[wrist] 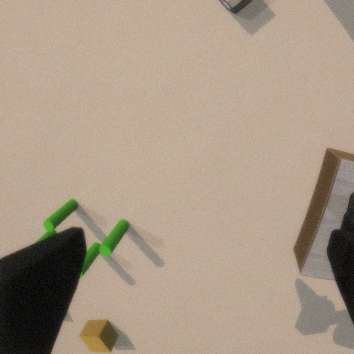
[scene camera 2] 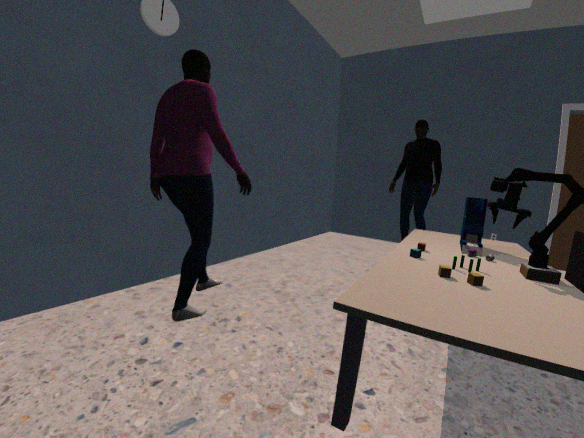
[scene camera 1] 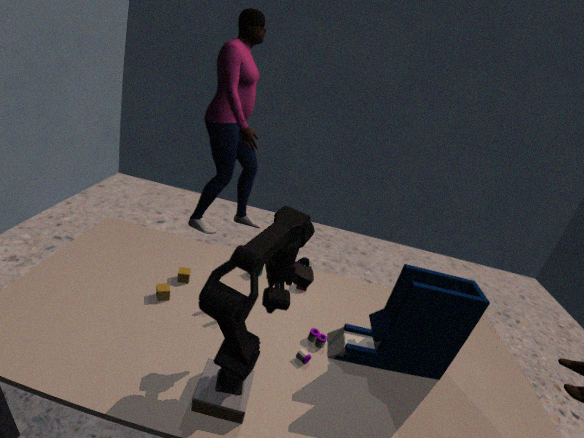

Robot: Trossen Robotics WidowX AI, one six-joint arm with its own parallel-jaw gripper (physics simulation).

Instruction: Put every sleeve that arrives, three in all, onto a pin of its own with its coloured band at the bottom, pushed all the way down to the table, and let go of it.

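Note:
Two grey sleeves [scene camera 1: 312, 337] [scene camera 1: 320, 343] stand upright side by side before the blue chute, purple bands on top; their purple tops [scene camera 2: 472, 252] also show in scene camera 2. A third sleeve [scene camera 1: 301, 356] [scene camera 2: 490, 258] [wrist: 236, 4] lies on its side nearer the arm base, purple band at its right end in scene camera 1. Four green pins stand bare on the table, among them two pins [scene camera 2: 454, 262] [scene camera 2: 478, 264] and, in the wrist view, two pins [wrist: 62, 214] [wrist: 116, 236]; the arm hides them in scene camera 1. My gripper [scene camera 2: 505, 225] [wrist: 211, 243] is open and empty, high above the table.
Two yellow cubes [scene camera 1: 184, 275] [scene camera 1: 163, 292] stand near the pins. A teal cube [scene camera 2: 415, 253] and a red cube [scene camera 2: 422, 246] stand farther off. The tall blue chute [scene camera 1: 420, 325] [scene camera 2: 474, 220] stands behind the upright sleeves. Two people [scene camera 2: 187, 135] [scene camera 2: 422, 160] are beyond the table.

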